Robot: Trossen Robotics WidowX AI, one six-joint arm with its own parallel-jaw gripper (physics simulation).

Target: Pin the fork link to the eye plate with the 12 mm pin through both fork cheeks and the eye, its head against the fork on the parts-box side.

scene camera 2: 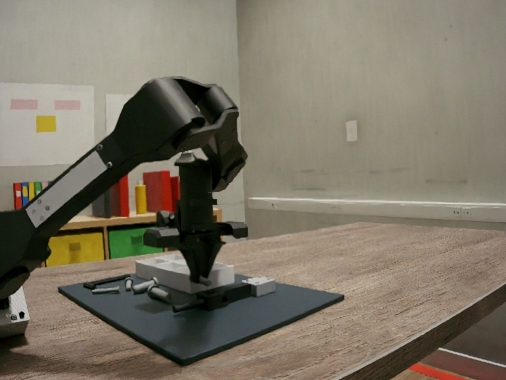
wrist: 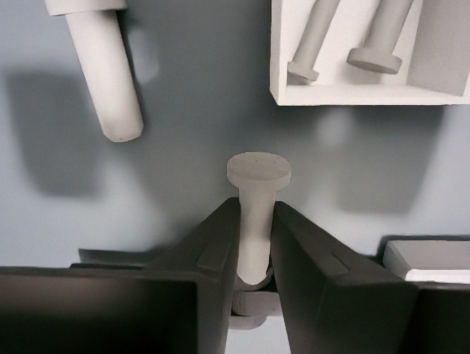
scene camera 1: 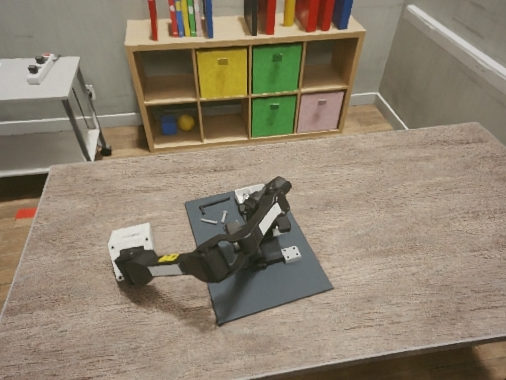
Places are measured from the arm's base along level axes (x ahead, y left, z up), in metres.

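Pixels of known places: gripper, between the fingertips: (scene camera 2: 200, 282) (wrist: 254, 210); arm's base, origin of its link: (scene camera 1: 133, 258).
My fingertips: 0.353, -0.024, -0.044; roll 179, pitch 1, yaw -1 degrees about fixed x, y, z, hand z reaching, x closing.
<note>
Ahead of a thing's pixels: the offset from my fingertips to its top centre, as dx, dy, dz. "spot": to the spot under its first point. Level surfaces: height alone.
My gripper (scene camera 2: 200, 278) (wrist: 254, 210) is shut on a grey headed pin @[+0.000, -0.004, +0.017] (wrist: 256, 225) just above the fork joint. The pin's head points toward the parts box and its tip toward the fork. Its size cannot be read. The dark fork link @[-0.038, -0.052, -0.006] (scene camera 2: 214, 300) lies on the mat with its rod toward the robot's side; in the wrist view the fingers hide most of it. The eye plate, with its white block @[spot: +0.093, -0.056, -0.006] (scene camera 1: 291, 254) (scene camera 2: 261, 286) (wrist: 435, 255), lies in line with the fork. In scene camera 1 the arm hides the fork and fingertips.
The white parts box @[+0.053, +0.147, +0.005] (scene camera 2: 160, 277) (wrist: 370, 95) stands behind the gripper, holding pins @[spot: +0.018, +0.059, -0.018] (wrist: 317, 35). Loose pins @[-0.057, +0.044, -0.005] (scene camera 1: 209, 221) (scene camera 2: 159, 293) (wrist: 102, 75) and a black hex key @[-0.079, +0.223, -0.021] (scene camera 1: 216, 203) (scene camera 2: 107, 281) lie on the dark mat @[dz -0.030] (scene camera 1: 270, 295) (scene camera 2: 200, 340).
</note>
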